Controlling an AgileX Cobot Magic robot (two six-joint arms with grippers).
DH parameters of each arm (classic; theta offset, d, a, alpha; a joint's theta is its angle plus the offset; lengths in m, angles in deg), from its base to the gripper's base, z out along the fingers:
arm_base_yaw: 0 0.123 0 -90
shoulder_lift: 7.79 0 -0.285 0
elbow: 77.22 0 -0.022 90
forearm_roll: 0 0.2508 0 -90
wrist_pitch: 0 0 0.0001 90
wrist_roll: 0 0.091 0 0
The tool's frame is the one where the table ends.
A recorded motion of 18 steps. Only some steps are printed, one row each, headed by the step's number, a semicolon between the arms.
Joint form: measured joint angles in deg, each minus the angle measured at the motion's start. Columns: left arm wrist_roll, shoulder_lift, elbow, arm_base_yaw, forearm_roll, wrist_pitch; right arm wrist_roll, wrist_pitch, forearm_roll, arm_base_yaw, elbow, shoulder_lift.
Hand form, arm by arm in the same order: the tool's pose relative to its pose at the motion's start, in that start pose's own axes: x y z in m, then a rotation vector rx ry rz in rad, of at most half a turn. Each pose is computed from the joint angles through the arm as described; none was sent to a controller.
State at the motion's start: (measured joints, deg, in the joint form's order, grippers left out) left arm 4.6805 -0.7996 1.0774 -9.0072 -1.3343 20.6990; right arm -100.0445 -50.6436 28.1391 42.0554 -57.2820 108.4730
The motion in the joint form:
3: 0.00 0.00 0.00 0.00 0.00 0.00; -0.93 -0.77 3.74 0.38 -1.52 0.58
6: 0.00 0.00 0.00 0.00 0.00 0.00; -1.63 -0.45 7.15 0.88 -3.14 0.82
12: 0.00 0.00 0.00 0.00 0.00 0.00; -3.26 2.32 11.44 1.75 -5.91 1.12
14: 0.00 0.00 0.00 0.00 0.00 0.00; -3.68 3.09 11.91 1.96 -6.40 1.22
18: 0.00 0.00 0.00 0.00 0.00 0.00; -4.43 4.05 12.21 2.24 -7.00 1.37
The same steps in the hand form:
3: 0.0000 0.0000 0.0000 0.0000 0.0000 0.0000; -0.0002 -0.0027 0.0041 0.0177 0.0433 0.0313
6: 0.0000 0.0000 0.0000 0.0000 0.0000 0.0000; -0.0023 -0.0063 0.0074 0.0229 0.0747 0.0671
12: 0.0000 0.0000 0.0000 0.0000 0.0000 0.0000; -0.0094 -0.0103 0.0128 -0.0024 0.0948 0.1084
14: 0.0000 0.0000 0.0000 0.0000 0.0000 0.0000; -0.0116 -0.0103 0.0137 -0.0119 0.0919 0.1102
18: 0.0000 0.0000 0.0000 0.0000 0.0000 0.0000; -0.0147 -0.0102 0.0148 -0.0236 0.0843 0.1049

